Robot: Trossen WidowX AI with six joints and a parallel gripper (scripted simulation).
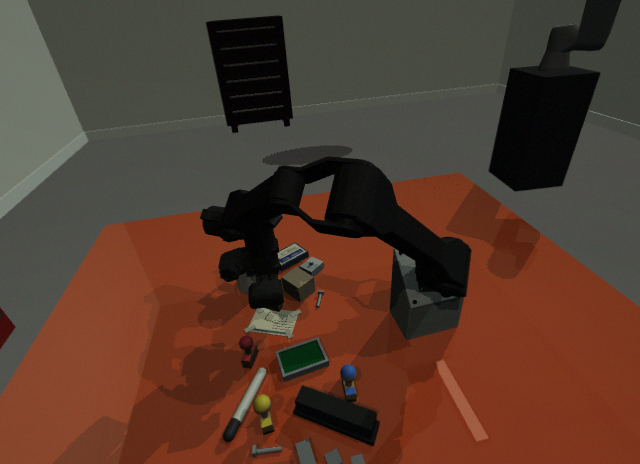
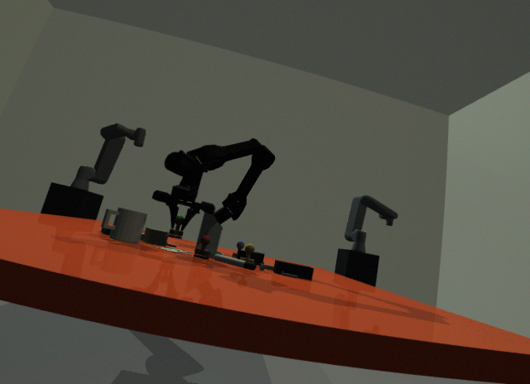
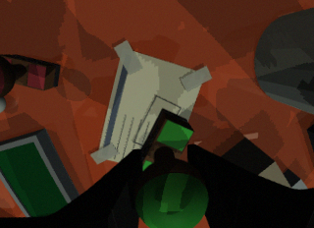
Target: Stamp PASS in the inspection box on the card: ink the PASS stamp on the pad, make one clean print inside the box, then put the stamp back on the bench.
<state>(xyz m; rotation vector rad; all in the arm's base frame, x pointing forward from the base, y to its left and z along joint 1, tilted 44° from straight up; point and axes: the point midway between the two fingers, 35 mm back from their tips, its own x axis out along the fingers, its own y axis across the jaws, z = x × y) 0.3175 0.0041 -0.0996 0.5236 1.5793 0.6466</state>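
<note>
Right now the white card is 1 cm to the left of my gripper tip and 6 cm below it. The rest, counted from my gripper tip: green-knobbed stamp right at my gripper tip; then red-knobbed stamp 5 cm ahead, 10 cm to the left, 4 cm below; then tan box 6 cm behind, 8 cm to the right, 4 cm below.
</note>
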